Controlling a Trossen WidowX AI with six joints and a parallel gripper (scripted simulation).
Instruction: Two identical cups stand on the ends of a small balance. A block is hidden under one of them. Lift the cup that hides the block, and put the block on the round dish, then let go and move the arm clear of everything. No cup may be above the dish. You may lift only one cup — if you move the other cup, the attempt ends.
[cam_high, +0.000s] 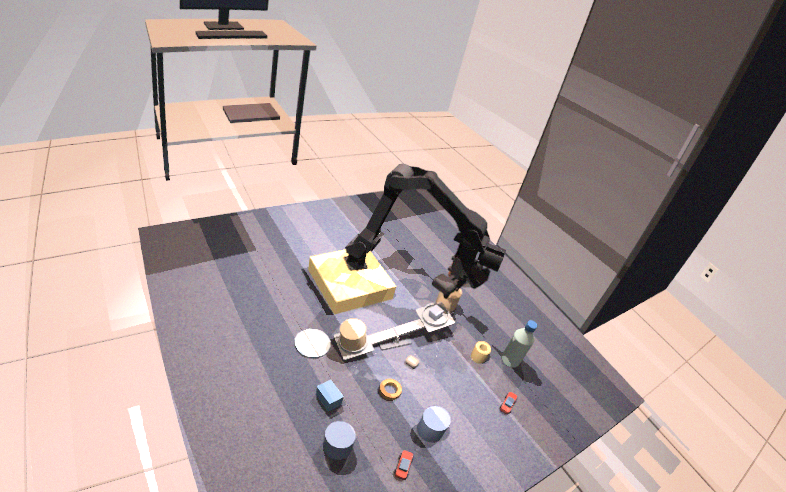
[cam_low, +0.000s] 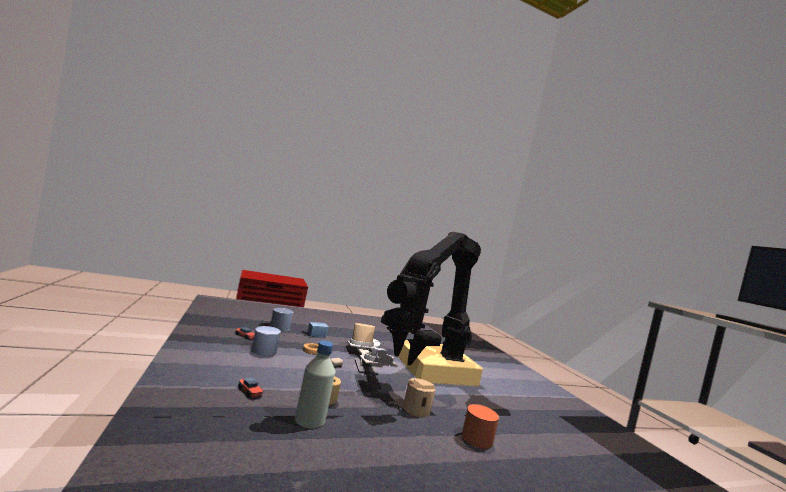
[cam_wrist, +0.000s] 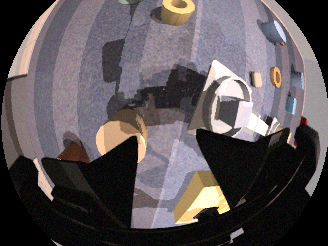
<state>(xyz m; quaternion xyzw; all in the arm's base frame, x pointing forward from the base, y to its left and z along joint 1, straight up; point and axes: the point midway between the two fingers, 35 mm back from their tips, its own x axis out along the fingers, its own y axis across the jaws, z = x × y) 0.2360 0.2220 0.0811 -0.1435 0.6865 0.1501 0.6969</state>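
The grey block lies 5 cm ahead of my gripper tip, 7 cm to the right of it and 2 cm below it. The rest, counted from my gripper tip: yellow spool (18 cm ahead, 4 cm to the left, 8 cm below); grey balance (5 cm ahead, 20 cm to the right, 7 cm below); orange cylinder (15 cm behind, 16 cm to the left, 7 cm below).
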